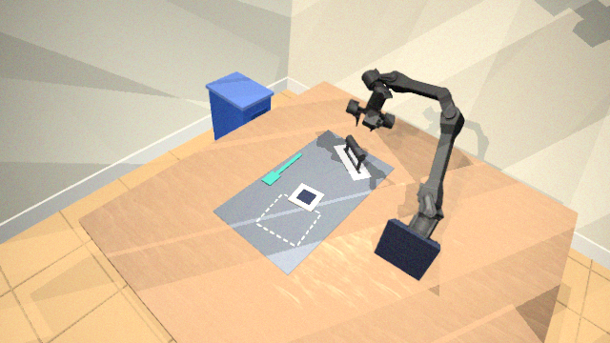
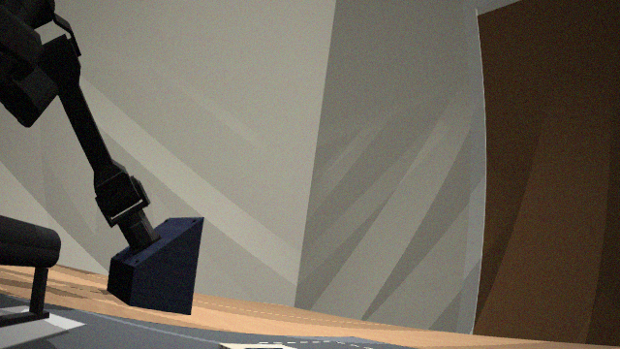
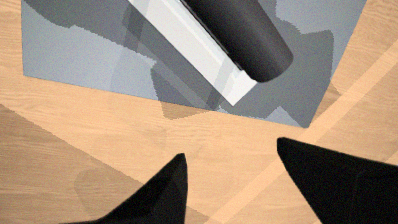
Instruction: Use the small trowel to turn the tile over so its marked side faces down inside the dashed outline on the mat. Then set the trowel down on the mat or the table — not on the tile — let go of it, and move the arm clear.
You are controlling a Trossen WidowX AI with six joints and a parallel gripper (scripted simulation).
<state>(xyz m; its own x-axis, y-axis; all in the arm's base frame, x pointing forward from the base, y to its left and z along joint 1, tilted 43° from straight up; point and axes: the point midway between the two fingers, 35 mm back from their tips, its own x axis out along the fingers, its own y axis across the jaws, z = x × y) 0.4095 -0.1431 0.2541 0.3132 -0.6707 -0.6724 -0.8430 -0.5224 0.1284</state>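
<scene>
My gripper tip is 9 cm to the right of the small trowel, 7 cm above it and 5 cm past it. The rest, counted from my gripper tip: white tile: 36 cm to the left, 10 cm below, 5 cm behind; then grey mat: 31 cm to the left, 13 cm below, 2 cm behind; then teal flat tool: 34 cm to the left, 11 cm ahead, 10 cm below.
</scene>
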